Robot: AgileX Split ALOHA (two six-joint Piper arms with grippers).
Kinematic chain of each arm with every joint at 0, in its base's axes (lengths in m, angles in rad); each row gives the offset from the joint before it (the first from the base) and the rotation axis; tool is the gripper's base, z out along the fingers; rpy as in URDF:
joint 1: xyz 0 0 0.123 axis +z
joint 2: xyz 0 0 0 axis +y
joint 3: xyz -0.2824 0 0.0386 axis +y
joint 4: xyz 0.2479 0 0.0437 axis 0.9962 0 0.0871
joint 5: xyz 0 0 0 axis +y
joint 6: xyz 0.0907 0 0.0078 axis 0.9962 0 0.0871
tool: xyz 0 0 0 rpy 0 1.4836 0
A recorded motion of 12 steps. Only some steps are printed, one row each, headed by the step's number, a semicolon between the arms.
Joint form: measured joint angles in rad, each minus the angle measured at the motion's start. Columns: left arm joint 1, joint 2, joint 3, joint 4, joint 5, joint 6; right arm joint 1, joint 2, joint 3, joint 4, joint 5, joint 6.
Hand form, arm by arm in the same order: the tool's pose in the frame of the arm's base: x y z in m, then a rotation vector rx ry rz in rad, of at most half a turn. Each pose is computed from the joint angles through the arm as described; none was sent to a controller.
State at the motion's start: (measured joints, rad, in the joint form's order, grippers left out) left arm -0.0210 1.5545 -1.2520 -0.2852 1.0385 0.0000; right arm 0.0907 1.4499 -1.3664 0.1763 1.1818 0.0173
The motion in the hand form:
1: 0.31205 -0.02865 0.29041 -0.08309 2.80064 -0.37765; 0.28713 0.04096 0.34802 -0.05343 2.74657 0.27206
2: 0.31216 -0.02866 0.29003 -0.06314 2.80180 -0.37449; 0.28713 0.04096 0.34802 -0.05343 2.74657 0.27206
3: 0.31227 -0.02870 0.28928 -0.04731 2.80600 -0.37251; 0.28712 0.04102 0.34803 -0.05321 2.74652 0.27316
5: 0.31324 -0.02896 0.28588 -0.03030 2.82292 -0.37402; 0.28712 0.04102 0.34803 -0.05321 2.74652 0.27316
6: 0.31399 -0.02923 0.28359 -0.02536 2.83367 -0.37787; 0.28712 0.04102 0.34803 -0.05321 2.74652 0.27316
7: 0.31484 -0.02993 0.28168 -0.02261 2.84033 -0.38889; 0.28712 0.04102 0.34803 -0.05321 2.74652 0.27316
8: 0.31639 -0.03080 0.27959 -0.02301 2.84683 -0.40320; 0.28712 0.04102 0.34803 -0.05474 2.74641 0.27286
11: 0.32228 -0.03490 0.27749 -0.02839 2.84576 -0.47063; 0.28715 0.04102 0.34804 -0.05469 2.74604 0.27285
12: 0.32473 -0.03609 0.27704 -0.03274 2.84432 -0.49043; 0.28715 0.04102 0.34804 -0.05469 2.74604 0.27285
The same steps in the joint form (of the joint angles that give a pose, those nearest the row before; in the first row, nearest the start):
1: 0.0000 0.0000 0.0000 0.0000 0.0000 0.0258; 0.0000 0.0000 0.0000 0.0000 0.0000 0.0000
2: 0.0000 0.0011 0.0000 0.0000 0.0010 0.0400; 0.0000 0.0000 0.0000 0.0000 0.0000 0.0000
3: 0.0000 0.0033 0.0000 0.0000 0.0040 0.0512; 0.0000 0.0000 0.0000 0.0008 0.0000 0.0000
5: 0.0000 0.0136 0.0000 -0.0017 0.0123 0.0642; 0.0000 0.0000 0.0000 0.0008 0.0000 0.0000
6: 0.0000 0.0207 0.0000 -0.0043 0.0170 0.0690; 0.0000 0.0000 0.0000 0.0008 0.0000 0.0000
7: 0.0000 0.0272 0.0000 -0.0128 0.0195 0.0747; 0.0000 0.0000 0.0000 0.0008 0.0000 0.0000
8: 0.0000 0.0363 -0.0022 -0.0235 0.0217 0.0791; 0.0000 0.0000 0.0000 0.0008 0.0000 -0.0011
11: 0.0000 0.0613 -0.0193 -0.0755 0.0263 0.0957; 0.0000 0.0000 0.0000 0.0008 -0.0004 -0.0011
12: 0.0000 0.0707 -0.0274 -0.0905 0.0276 0.0984; 0.0000 0.0000 0.0000 0.0008 -0.0004 -0.0011

